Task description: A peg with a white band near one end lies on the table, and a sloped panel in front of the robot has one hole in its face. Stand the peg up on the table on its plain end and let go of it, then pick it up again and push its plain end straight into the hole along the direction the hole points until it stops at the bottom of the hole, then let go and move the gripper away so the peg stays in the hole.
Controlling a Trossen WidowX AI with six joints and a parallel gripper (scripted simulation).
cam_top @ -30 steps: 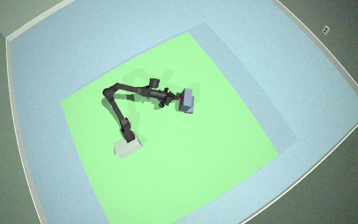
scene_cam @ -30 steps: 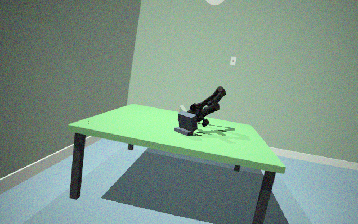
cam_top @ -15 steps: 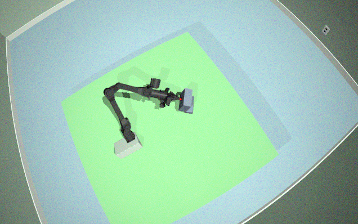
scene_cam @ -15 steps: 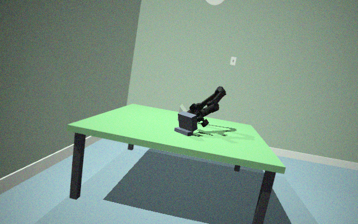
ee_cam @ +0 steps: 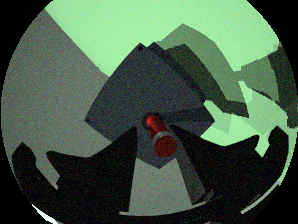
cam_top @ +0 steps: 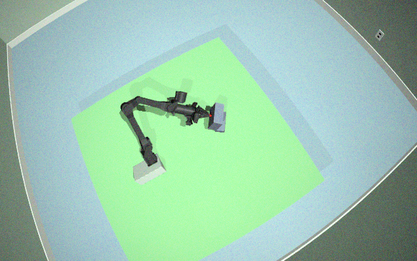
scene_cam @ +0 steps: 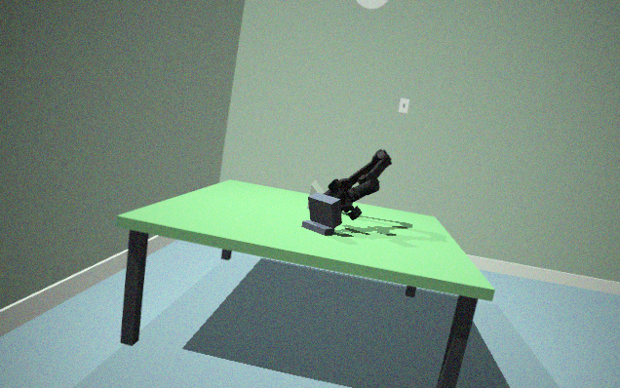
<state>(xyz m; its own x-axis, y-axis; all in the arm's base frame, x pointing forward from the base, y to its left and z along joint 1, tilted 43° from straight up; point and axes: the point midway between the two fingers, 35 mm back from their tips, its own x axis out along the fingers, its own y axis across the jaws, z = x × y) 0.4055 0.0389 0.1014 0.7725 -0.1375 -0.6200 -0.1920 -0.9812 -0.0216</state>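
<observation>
The red peg lies 20 mm behind my gripper tip and 10 mm to the left of it. Round my gripper tip: sloped grey panel (30 mm ahead, 20 mm to the right, 20 mm below); then panel foot (50 mm ahead, 40 mm to the right, 90 mm below).
</observation>
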